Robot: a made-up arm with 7 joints. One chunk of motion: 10 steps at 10 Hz.
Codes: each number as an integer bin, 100 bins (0 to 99) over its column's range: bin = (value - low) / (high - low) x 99, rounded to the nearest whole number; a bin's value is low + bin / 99 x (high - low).
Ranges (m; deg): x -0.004..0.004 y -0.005..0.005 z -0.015..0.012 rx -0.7..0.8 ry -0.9..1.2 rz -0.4..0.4
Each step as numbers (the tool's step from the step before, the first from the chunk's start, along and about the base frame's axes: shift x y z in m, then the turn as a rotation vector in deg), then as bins.
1 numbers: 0.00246 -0.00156 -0.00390 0.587 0.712 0.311
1 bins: 80 34 41 85 76 88
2 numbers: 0.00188 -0.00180 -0.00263 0.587 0.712 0.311
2 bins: 73 32 45 85 76 88
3 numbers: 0.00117 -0.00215 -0.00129 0.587 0.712 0.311
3 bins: 64 28 50 85 76 88
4 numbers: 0.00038 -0.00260 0.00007 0.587 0.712 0.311
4 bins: 54 24 55 85 76 88
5 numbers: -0.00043 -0.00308 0.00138 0.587 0.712 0.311
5 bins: 44 19 60 85 76 88
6 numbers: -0.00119 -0.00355 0.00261 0.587 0.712 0.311
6 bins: 35 14 65 85 76 88
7 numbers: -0.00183 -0.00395 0.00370 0.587 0.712 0.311
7 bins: 27 10 69 85 76 88
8 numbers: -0.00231 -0.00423 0.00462 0.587 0.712 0.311
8 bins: 21 8 72 85 76 88
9 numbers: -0.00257 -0.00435 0.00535 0.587 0.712 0.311
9 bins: 18 6 75 85 76 88
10 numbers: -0.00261 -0.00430 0.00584 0.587 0.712 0.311
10 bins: 17 7 76 85 76 88
